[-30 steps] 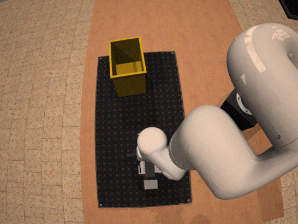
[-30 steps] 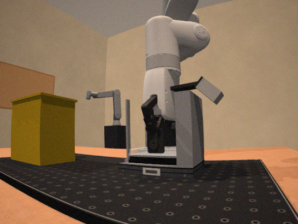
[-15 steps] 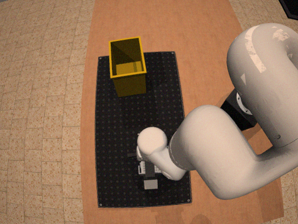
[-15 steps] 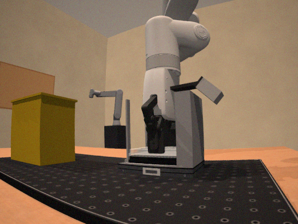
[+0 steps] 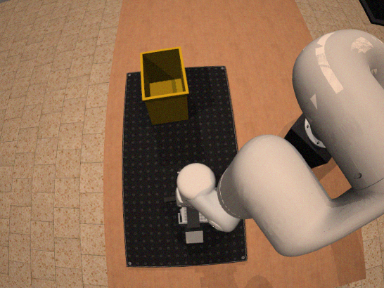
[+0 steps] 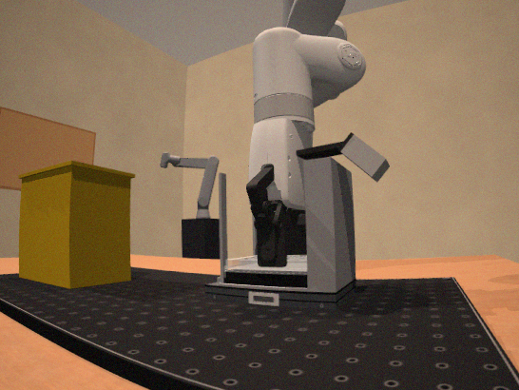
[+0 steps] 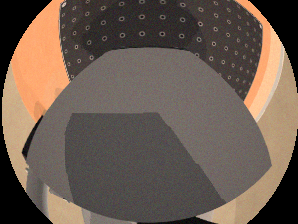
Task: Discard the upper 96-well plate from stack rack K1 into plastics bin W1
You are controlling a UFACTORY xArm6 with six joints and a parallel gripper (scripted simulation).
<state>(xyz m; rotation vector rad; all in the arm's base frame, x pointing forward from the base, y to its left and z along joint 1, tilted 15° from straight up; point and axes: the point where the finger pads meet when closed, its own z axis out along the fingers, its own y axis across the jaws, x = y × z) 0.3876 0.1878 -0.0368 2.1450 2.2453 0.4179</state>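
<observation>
Now: hand 10 mm above the white 96-well plate. From my hand the other things lie so: yellow bin W1: 100 mm ahead, 360 mm to the right, 40 mm above; then dark plate: 20 mm below.
</observation>
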